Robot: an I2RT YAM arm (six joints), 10 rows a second.
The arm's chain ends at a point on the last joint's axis. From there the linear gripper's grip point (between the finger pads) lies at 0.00 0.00 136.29 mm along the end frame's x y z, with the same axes.
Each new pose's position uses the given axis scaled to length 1; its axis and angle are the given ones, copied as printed.
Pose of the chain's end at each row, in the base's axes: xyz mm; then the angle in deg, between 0 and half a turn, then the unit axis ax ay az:
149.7, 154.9, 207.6, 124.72, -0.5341, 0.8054, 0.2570
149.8, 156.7, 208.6, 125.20, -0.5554, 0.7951, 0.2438
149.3, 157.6, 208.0, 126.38, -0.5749, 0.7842, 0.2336
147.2, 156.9, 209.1, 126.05, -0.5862, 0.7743, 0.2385
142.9, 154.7, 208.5, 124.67, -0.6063, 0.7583, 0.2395
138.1, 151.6, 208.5, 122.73, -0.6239, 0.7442, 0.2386
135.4, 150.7, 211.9, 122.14, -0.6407, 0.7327, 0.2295
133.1, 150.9, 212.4, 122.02, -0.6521, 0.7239, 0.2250
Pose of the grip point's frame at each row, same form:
210.6, 259.0, 144.1, 124.72, -0.5341, 0.8054, 0.2570
209.3, 260.2, 142.8, 125.20, -0.5554, 0.7951, 0.2438
206.2, 260.5, 139.0, 126.38, -0.5749, 0.7842, 0.2336
202.3, 261.5, 141.2, 126.05, -0.5862, 0.7743, 0.2385
196.9, 261.5, 143.2, 124.67, -0.6063, 0.7583, 0.2395
192.2, 260.4, 146.8, 122.73, -0.6239, 0.7442, 0.2386
189.3, 259.7, 150.4, 122.14, -0.6407, 0.7327, 0.2295
186.2, 260.2, 150.7, 122.02, -0.6521, 0.7239, 0.2250

